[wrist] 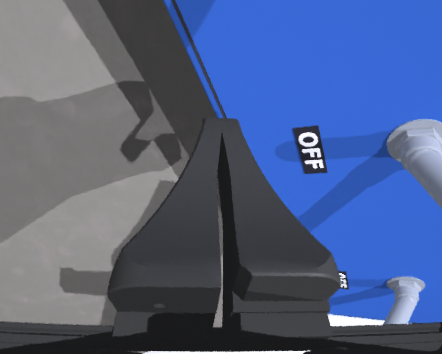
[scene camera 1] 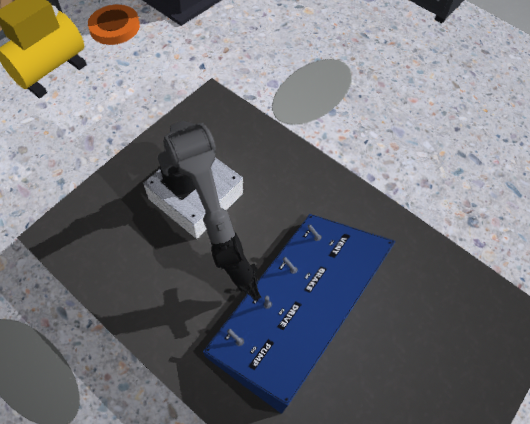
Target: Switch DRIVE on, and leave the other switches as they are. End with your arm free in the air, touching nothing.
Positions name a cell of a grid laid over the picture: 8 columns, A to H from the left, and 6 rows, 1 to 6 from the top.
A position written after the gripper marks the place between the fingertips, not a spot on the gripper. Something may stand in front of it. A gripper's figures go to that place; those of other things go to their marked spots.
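Blue switch panel (wrist: F2), 12 cm from the lens. Gripper (wrist: D3), 13 cm from the lens.
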